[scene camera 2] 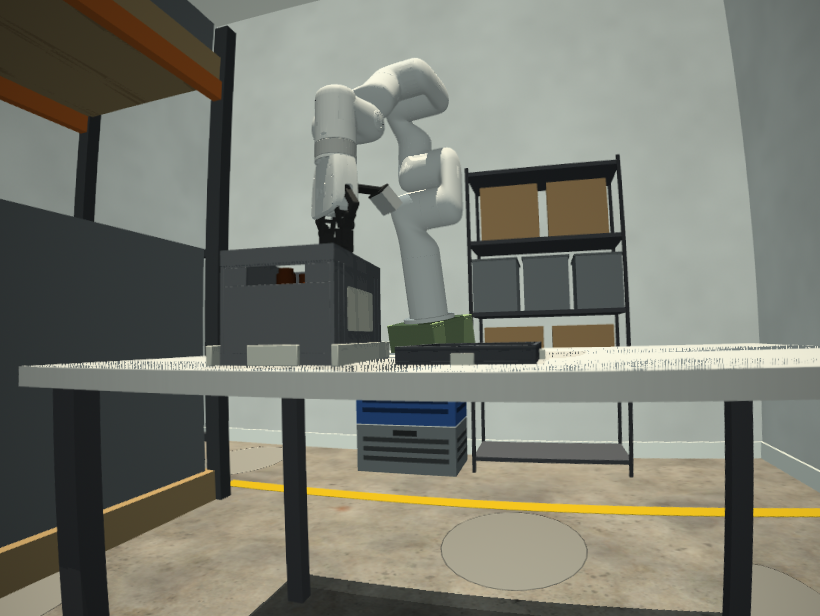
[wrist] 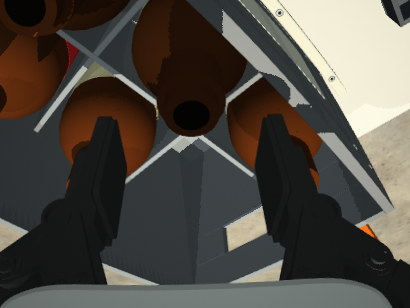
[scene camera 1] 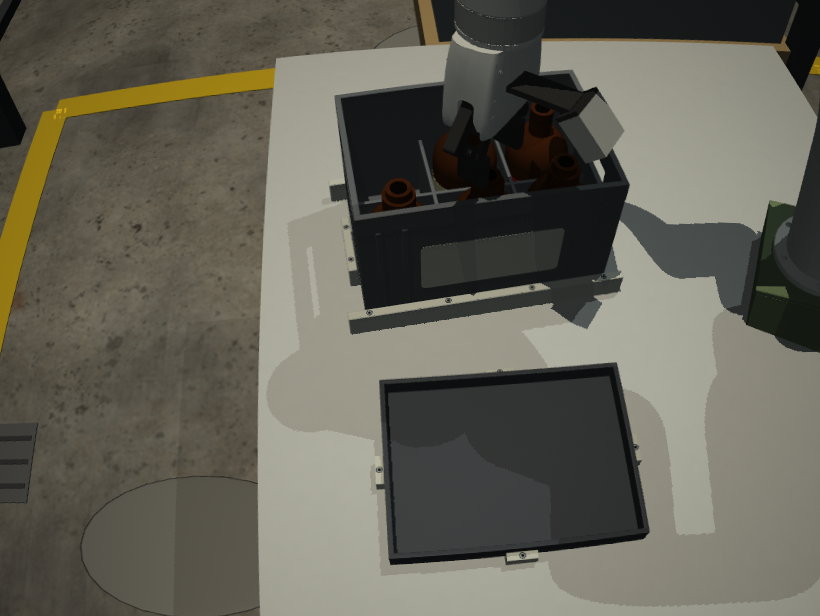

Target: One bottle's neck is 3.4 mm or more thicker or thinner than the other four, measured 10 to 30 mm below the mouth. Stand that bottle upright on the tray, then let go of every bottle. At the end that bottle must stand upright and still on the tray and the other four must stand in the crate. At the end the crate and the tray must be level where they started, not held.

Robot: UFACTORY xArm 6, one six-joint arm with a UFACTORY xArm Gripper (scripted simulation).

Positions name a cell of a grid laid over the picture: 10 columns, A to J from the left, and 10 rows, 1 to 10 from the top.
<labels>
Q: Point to a bottle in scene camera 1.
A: F3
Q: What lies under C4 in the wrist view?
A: A bottle.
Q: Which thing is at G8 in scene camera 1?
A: A dark tray.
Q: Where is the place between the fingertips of my gripper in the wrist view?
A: At E5
</labels>
